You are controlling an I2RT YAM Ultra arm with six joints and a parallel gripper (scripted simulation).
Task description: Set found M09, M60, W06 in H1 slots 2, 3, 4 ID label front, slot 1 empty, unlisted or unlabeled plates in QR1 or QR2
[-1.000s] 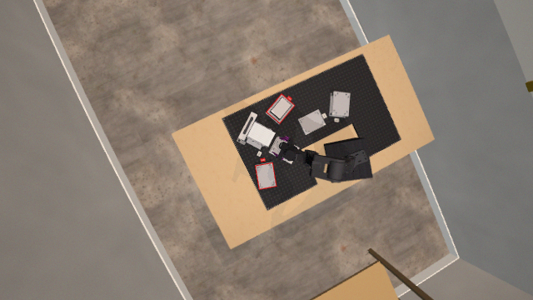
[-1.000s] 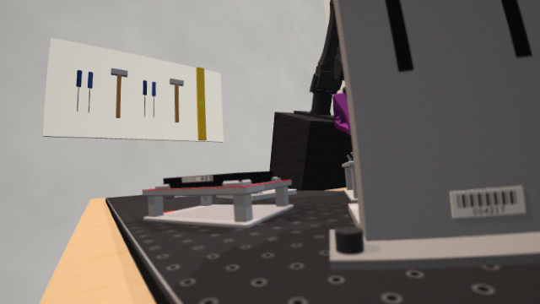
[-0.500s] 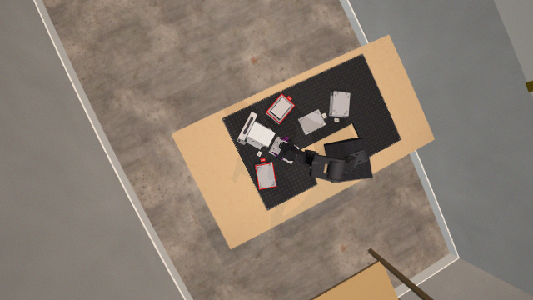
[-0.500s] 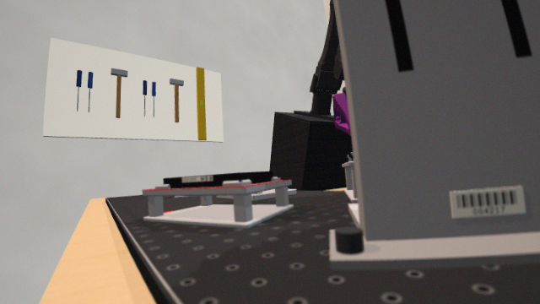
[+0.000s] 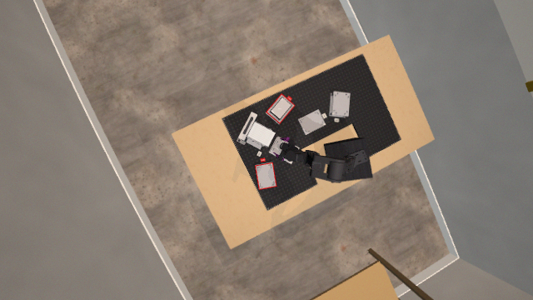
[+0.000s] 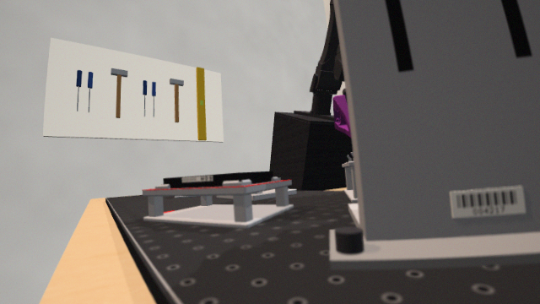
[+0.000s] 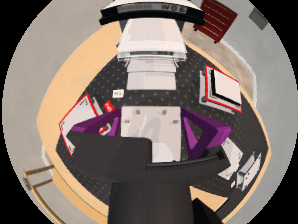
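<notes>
Now: hand 10 cm short of the white well plate, 8 cm to the right of it and 15 cm below it. Round my hand: plate hotel H1 (16 cm ahead, 13 cm to the left, 5 cm above); red-rimmed nest (16 cm behind, 14 cm to the left, 7 cm below); black-sided plate (22 cm ahead, 12 cm to the right, 6 cm below).
</notes>
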